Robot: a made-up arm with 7 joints.
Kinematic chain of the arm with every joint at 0, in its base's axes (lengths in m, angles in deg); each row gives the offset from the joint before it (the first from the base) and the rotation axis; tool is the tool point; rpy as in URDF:
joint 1: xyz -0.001 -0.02 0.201 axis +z
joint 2: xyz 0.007 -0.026 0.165 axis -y
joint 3: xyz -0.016 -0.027 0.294 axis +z
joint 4: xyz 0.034 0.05 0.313 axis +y
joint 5: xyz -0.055 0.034 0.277 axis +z
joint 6: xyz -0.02 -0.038 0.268 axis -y
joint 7: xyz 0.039 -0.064 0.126 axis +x
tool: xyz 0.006 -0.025 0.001 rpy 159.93 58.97 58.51
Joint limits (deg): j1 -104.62..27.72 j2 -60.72..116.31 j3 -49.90..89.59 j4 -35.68..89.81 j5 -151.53..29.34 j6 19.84..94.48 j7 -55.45..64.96
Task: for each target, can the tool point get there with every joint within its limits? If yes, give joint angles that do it. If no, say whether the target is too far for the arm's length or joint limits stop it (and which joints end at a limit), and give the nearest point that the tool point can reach.
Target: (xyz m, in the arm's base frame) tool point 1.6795 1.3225 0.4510
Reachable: no: too far | nearest point 1.0233 0.6989 0.5605 | short by 0.912 m
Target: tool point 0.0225 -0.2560 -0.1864
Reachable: no: joint limits stop it (at a limit: joint 1, joint 2, joint 4, joint 6, joint 7) | nearest point -0.4203 -0.5103 -0.4945 | short by 0.596 m
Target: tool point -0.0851 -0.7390 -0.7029
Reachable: no: joint limits stop it (at a limit: joint 1, joint 2, joint 4) | nearest point -0.4049 -0.6460 -0.4626 | short by 0.411 m
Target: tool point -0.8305 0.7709 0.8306
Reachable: yes | joints -57.55 54.48 78.13 -14.54 -102.31 64.37 48.64
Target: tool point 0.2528 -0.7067 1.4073
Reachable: yes | joints -91.37 -38.23 63.54 31.13 -105.46 62.99 -18.82
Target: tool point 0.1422 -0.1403 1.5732
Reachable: yes | joints 13.57 -20.90 48.60 -9.46 -70.64 84.19 4.96
